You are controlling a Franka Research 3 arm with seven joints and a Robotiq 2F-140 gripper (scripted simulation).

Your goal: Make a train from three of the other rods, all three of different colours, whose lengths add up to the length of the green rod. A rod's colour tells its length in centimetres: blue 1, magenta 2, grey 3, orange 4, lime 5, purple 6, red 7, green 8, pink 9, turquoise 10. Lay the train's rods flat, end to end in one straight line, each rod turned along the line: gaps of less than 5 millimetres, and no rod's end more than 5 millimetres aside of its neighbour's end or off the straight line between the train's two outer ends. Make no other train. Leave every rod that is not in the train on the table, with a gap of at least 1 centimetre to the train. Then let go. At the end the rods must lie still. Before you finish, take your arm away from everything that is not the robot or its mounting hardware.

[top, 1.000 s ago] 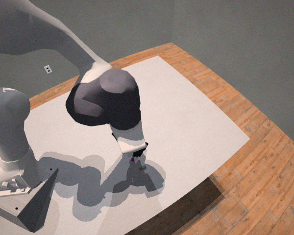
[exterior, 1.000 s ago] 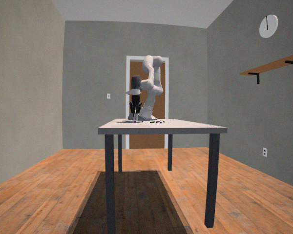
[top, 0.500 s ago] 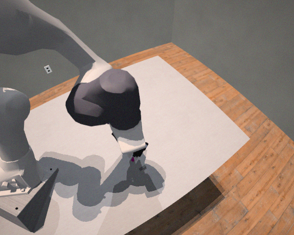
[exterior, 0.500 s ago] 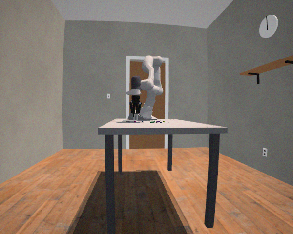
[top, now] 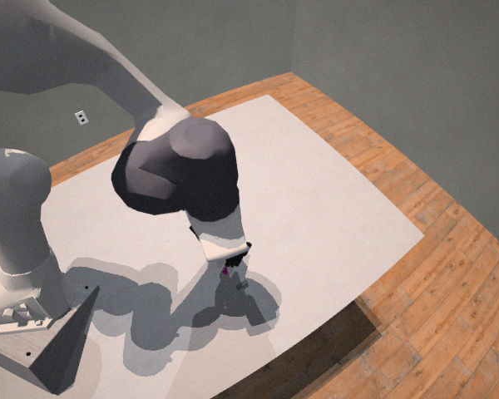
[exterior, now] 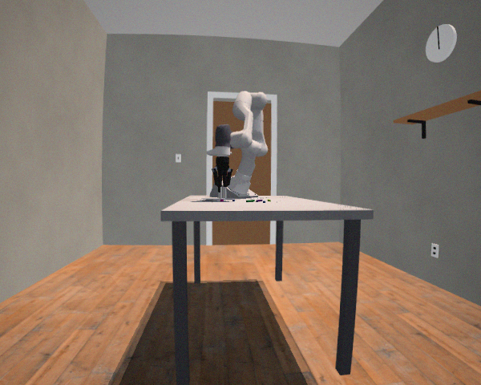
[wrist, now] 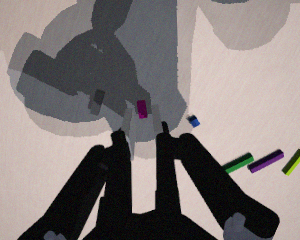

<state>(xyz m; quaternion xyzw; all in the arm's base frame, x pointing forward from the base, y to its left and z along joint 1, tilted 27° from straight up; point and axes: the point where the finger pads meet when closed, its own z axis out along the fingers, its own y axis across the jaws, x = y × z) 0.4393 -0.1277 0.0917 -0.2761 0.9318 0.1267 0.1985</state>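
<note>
Now: hand 50 mm above the magenta rod. Also, from my hand: green rod (20 mm ahead, 160 mm to the left, 50 mm below); then grey rod (10 mm ahead, 60 mm to the right, 50 mm below); then purple rod (20 mm behind, 210 mm to the left, 50 mm below).
</note>
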